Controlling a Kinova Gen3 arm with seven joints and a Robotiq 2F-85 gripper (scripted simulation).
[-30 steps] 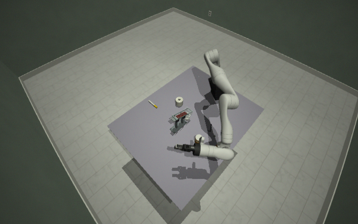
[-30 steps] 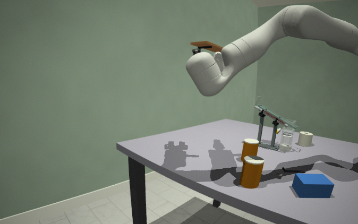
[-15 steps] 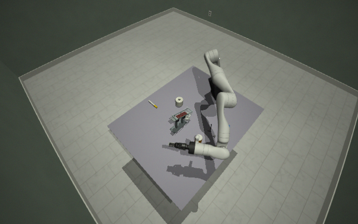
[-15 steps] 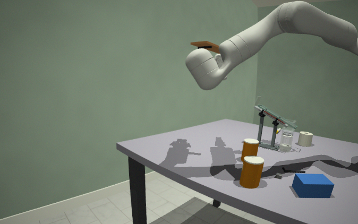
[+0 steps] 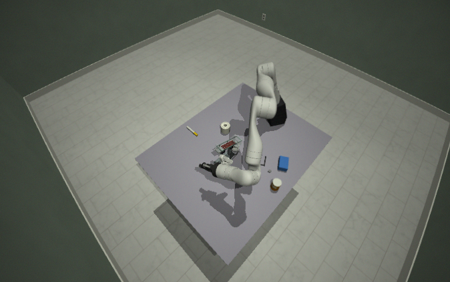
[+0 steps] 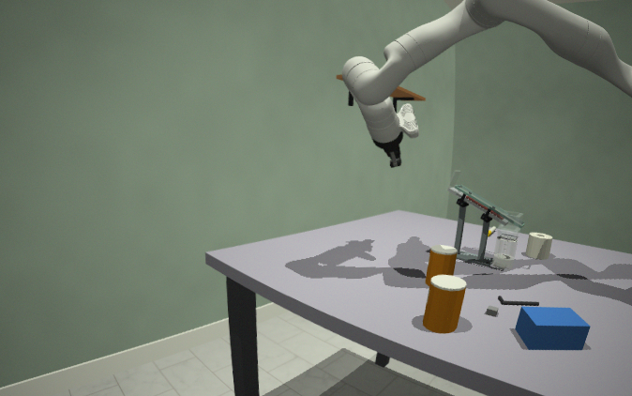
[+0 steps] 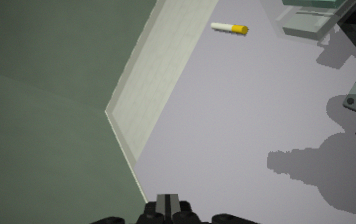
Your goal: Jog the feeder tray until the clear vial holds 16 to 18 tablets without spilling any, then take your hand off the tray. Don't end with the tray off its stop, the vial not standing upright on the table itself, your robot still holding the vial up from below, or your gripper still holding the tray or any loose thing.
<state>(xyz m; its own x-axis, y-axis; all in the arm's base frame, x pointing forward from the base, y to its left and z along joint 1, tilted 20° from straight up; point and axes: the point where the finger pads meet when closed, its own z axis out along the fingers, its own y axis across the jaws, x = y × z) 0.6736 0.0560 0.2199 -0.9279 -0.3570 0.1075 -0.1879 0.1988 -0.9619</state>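
Right now my hand is 220 mm past the feeder tray, 30 mm to the left of it and 80 mm above it. Round my hand: black hex key: 370 mm behind, 190 mm to the left, 230 mm below; clear vial: 320 mm behind, 30 mm to the right, 190 mm below; yellow pen: 220 mm behind, 360 mm to the right, 220 mm below.
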